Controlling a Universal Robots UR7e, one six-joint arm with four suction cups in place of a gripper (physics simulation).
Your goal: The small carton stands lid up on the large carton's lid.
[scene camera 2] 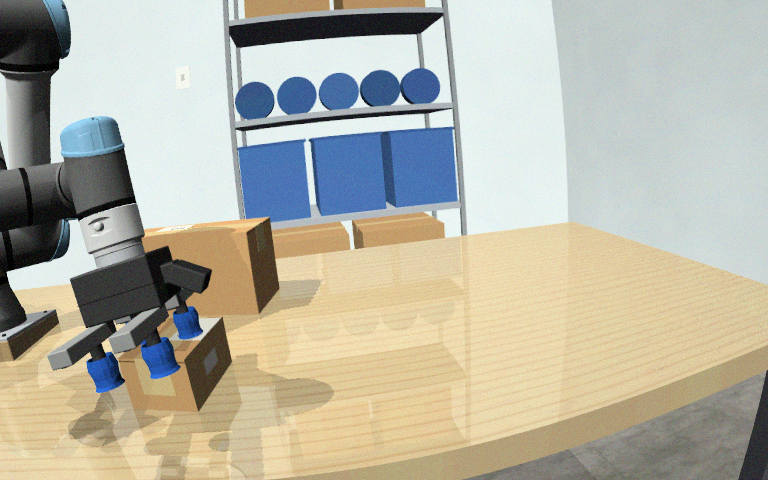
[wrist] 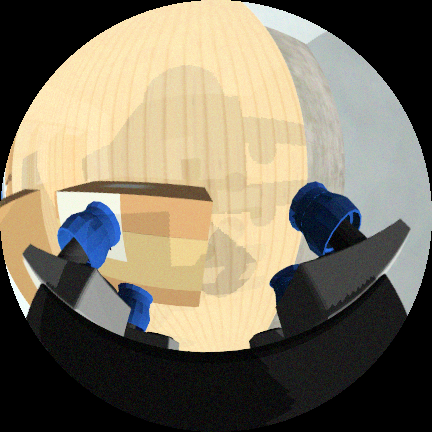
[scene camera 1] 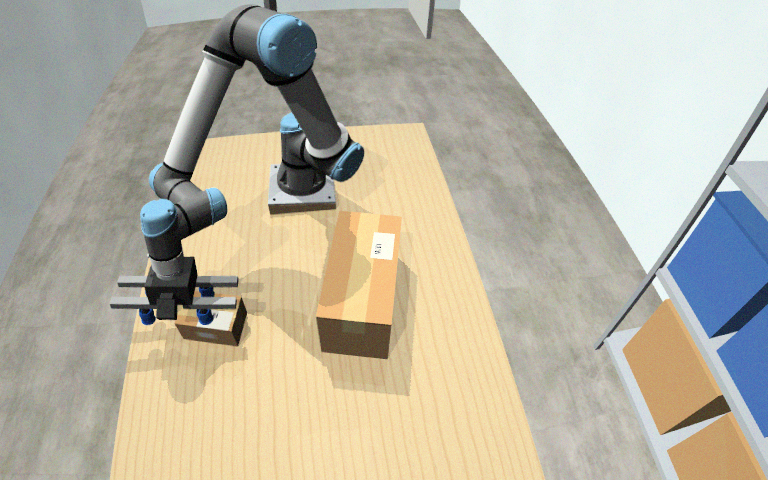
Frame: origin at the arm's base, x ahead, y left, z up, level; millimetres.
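Seen in the pictures: end effector, tool point: (scene camera 2: 154,358) (wrist: 206,261) (scene camera 1: 179,308); arm's base, origin of the base link: (scene camera 1: 301,180).
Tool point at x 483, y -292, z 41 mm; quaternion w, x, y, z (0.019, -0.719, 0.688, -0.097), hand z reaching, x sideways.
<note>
Offsets run from my tool point to a thing's middle. Level surfaces: height alone.
The small carton @(5 mm ahead, 74 mm left, 38 mm down) (scene camera 1: 210,333) (scene camera 2: 212,345) (wrist: 187,217), brown with a white label and tape on its lid, is upright on the table @(74 mm down) (scene camera 1: 283,418) (scene camera 2: 509,316) (wrist: 200,40), left of the large carton. The large carton @(46 mm back, 445 mm left, 4 mm up) (scene camera 1: 334,283) (scene camera 2: 198,266) (wrist: 22,230) stands lid up, with a label and a tape strip along its bare lid. My gripper (scene camera 1: 176,315) (scene camera 2: 147,346) (wrist: 209,252) sits off-centre over the small carton. Its cups on the large carton's side rest on the lid, one on the label; the other pair hangs beyond the carton's end. The far lid edge is partly hidden.
A shelf rack (scene camera 1: 693,219) (scene camera 2: 461,215) with blue bins (scene camera 1: 722,260) (scene camera 2: 348,172) and brown boxes (scene camera 1: 671,367) (scene camera 2: 396,229) stands beyond the table. The arm's base plate (scene camera 1: 303,198) is behind the large carton. A wall rises beside the table in the wrist view.
</note>
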